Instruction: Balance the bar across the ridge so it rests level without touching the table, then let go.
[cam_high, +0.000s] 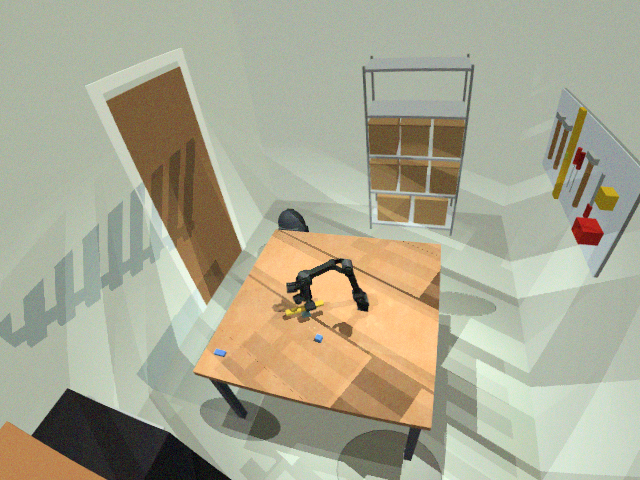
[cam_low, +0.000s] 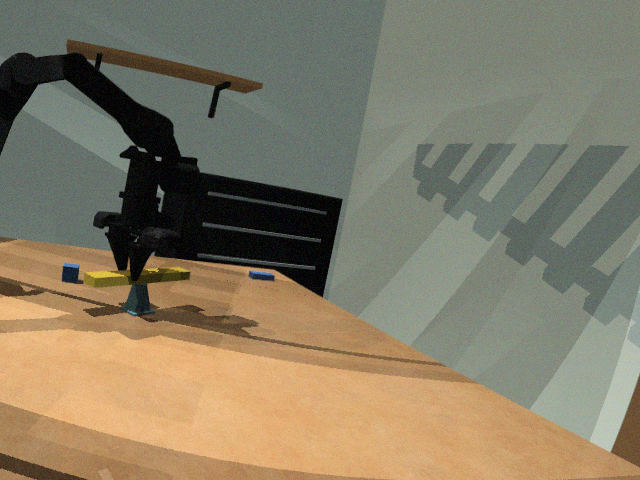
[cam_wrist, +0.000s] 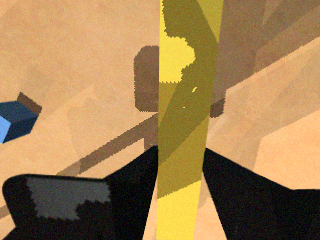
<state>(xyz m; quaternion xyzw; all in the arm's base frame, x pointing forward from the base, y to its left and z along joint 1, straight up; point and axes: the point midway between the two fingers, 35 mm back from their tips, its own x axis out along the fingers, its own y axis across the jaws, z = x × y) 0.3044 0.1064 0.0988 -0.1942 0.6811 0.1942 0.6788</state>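
The bar lies 2 cm to the left of my gripper tip and 2 cm ahead of it. Round my gripper tip: blue cube (18 cm to the left, 10 cm behind, 5 cm below); then flat blue block (44 cm ahead, 39 cm to the left, 6 cm below).
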